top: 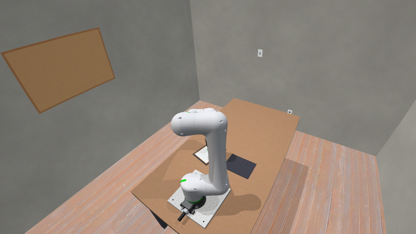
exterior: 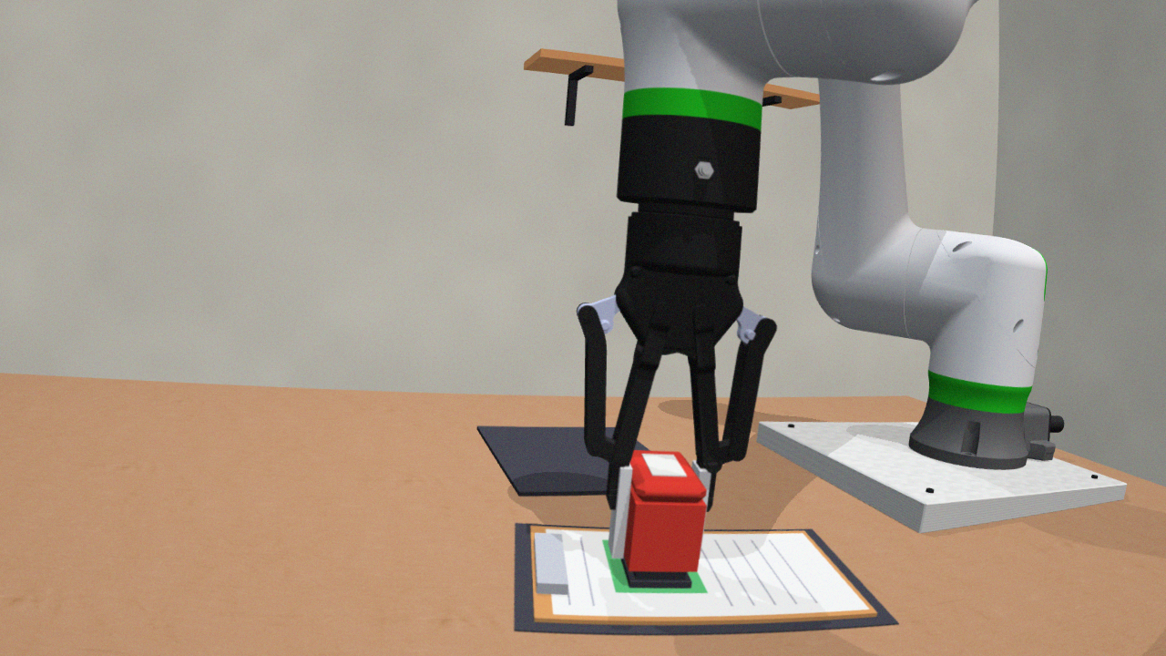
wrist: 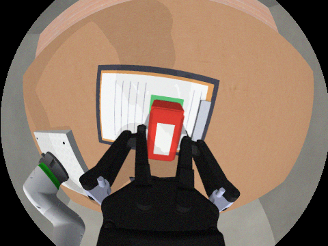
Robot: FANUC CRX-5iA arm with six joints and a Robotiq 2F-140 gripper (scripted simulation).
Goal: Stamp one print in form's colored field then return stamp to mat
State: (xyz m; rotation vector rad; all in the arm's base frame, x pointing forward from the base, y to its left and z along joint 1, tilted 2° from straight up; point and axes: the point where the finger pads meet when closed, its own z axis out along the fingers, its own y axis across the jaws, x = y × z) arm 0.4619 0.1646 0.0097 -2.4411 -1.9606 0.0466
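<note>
My gripper is now 1 cm above the red stamp. From my hand the other things lie so: dark mat (28 cm to the right, 4 cm below, 3 cm behind); then clipboard (4 cm below, 1 cm to the left, 1 cm behind); then black foot (3 cm below).
</note>
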